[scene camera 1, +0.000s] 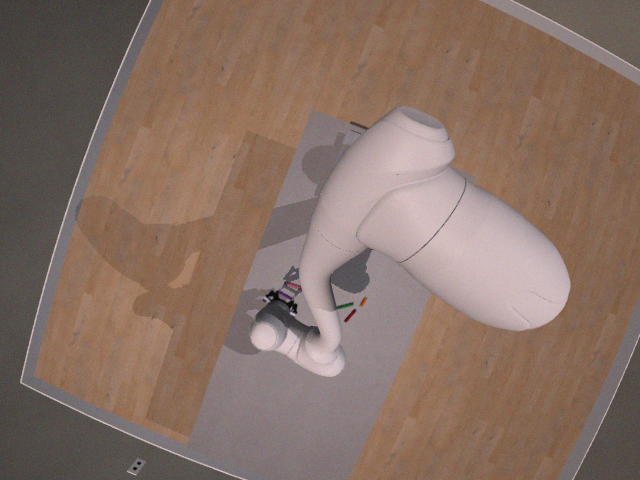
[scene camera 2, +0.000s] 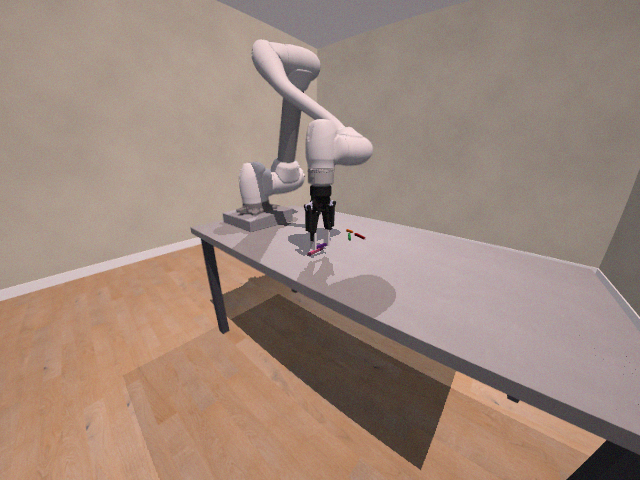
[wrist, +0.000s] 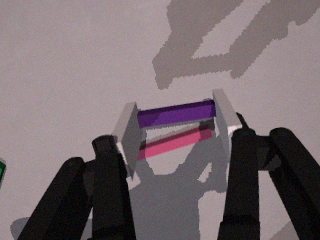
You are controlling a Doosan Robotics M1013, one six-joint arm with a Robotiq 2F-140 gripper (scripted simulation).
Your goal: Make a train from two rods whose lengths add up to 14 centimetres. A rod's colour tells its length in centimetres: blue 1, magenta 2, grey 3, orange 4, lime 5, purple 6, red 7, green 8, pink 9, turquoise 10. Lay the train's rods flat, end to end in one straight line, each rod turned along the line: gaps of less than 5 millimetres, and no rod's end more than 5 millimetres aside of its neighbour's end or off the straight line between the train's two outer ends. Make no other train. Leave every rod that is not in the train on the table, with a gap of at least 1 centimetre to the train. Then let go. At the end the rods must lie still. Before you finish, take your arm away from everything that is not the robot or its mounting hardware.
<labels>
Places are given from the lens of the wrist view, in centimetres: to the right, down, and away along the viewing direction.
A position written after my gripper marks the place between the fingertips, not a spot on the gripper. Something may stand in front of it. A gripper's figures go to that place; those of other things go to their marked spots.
my gripper (wrist: 176, 111): 1, 0, 20
purple rod (wrist: 205, 109): 3, -1, 19
pink rod (wrist: 179, 140): 2, 2, 25
The marked spots on the purple rod and the pink rod are 6 cm apart.
</labels>
